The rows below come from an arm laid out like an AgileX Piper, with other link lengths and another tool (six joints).
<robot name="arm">
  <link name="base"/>
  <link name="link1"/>
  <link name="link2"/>
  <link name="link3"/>
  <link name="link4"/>
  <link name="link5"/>
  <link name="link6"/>
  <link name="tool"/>
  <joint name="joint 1" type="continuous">
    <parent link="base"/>
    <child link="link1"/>
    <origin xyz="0 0 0.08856" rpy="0 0 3.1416"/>
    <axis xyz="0 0 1"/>
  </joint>
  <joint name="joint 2" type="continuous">
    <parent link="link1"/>
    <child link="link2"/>
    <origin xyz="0 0 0" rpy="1.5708 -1.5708 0"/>
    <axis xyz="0 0 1"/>
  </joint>
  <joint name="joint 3" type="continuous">
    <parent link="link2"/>
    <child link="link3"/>
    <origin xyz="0.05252 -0.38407 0" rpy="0 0 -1.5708"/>
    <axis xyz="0 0 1"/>
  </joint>
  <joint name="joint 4" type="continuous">
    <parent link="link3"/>
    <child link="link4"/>
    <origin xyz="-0.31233 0.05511 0" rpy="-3.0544 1.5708 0"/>
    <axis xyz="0 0 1"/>
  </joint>
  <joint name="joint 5" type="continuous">
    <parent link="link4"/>
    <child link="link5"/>
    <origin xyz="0 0 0" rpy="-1.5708 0 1.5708"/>
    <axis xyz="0 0 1"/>
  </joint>
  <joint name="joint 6" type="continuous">
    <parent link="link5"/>
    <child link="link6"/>
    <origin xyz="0 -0.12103 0" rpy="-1.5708 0 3.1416"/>
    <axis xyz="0 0 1"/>
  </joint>
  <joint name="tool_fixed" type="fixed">
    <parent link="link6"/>
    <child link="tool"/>
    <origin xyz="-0.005 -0.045 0.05" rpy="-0.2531 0 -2.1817"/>
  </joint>
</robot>
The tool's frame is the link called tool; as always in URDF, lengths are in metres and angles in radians. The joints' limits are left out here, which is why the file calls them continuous.
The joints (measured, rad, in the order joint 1, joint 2, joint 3, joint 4, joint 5, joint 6), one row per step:
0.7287, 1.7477, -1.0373, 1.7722, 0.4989, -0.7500
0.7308, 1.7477, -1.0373, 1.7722, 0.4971, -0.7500
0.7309, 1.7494, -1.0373, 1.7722, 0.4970, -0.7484
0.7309, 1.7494, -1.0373, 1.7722, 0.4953, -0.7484
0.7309, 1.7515, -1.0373, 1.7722, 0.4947, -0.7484
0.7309, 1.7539, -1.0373, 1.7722, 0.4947, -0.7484
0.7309, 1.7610, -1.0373, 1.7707, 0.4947, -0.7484
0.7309, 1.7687, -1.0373, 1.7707, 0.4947, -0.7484
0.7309, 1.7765, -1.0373, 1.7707, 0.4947, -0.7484
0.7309, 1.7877, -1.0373, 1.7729, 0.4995, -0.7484
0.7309, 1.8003, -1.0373, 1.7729, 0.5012, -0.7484
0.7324, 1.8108, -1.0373, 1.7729, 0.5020, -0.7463
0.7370, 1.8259, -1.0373, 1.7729, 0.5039, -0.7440
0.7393, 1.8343, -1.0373, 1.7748, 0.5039, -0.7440
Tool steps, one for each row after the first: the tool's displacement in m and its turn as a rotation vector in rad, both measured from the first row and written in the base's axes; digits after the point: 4 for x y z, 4 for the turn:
-0.0006, 0.0006, -0.0002, -0.0010, -0.0004, 0.0007
-0.0004, 0.0008, -0.0010, -0.0018, 0.0022, 0.0000
-0.0001, 0.0007, -0.0012, -0.0027, 0.0018, -0.0014
0.0002, 0.0009, -0.0024, -0.0045, 0.0032, -0.0018
0.0005, 0.0012, -0.0036, -0.0061, 0.0050, -0.0018
0.0013, 0.0020, -0.0075, -0.0117, 0.0095, -0.0009
0.0022, 0.0028, -0.0117, -0.0169, 0.0152, -0.0009
0.0031, 0.0036, -0.0158, -0.0221, 0.0210, -0.0009
0.0039, 0.0050, -0.0212, -0.0255, 0.0317, 0.0015
0.0050, 0.0063, -0.0278, -0.0329, 0.0415, 0.0028
0.0054, 0.0078, -0.0334, -0.0390, 0.0513, 0.0040
0.0047, 0.0108, -0.0414, -0.0475, 0.0649, 0.0089
0.0046, 0.0123, -0.0458, -0.0521, 0.0721, 0.0100

